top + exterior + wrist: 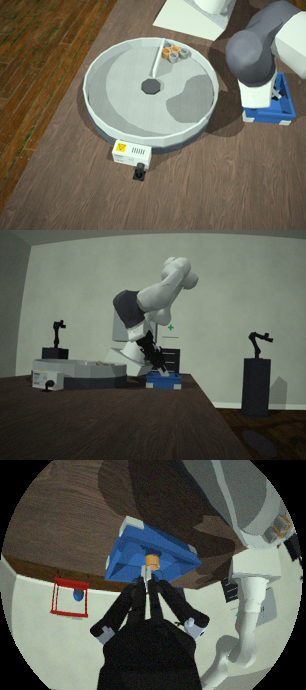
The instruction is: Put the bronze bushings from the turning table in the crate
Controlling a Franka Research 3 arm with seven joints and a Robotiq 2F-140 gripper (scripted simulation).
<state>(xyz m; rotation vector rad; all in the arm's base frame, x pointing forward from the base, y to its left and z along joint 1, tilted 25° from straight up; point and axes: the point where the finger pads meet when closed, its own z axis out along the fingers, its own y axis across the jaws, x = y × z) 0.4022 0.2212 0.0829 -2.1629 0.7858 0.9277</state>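
My hand is 2 cm past the blue crate and 4 cm above it. From my hand the other things lie so: round turning table 4 cm ahead, 38 cm to the right, 1 cm below.
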